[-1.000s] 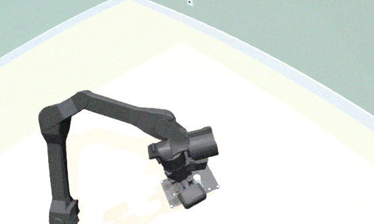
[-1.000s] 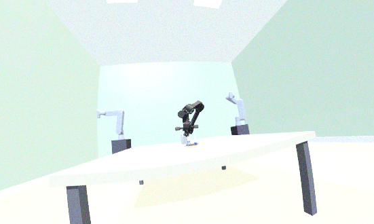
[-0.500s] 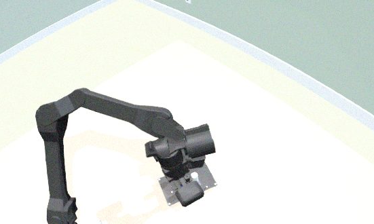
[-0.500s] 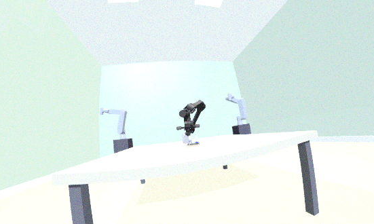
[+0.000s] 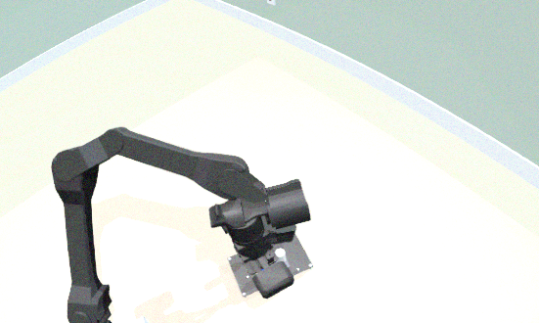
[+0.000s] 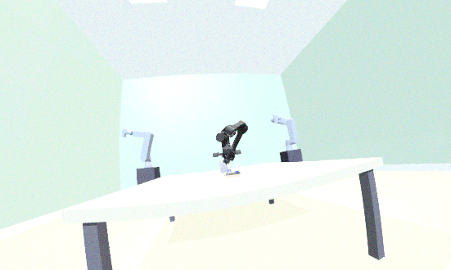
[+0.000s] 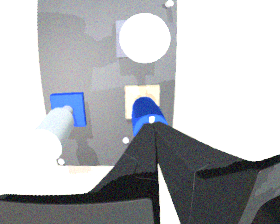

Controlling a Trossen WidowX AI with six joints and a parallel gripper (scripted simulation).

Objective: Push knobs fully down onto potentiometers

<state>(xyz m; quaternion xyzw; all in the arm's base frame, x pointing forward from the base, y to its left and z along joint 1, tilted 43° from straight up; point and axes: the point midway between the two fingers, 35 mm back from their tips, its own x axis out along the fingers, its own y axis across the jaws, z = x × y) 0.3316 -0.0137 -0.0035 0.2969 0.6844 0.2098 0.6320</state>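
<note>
Now: gripper tip 4 cm short of the white knob and 1 cm to the left of it. Also, from my gripper tip: blue knob (1 cm below).
</note>
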